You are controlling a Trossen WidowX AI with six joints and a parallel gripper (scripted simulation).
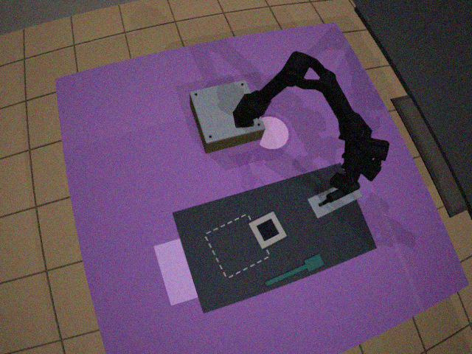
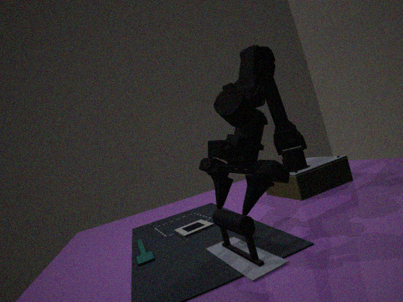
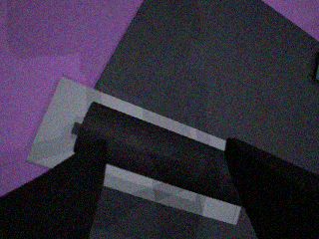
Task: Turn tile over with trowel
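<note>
Now: the dark mat 250 mm to the right of my gripper tip, 110 mm below it and 90 mm ahead of it. From my gripper tip the other things lie so: teal t-shaped tool (220 mm ahead, 210 mm to the right, 90 mm below); tile (290 mm to the right, 90 mm below, 80 mm ahead).
</note>
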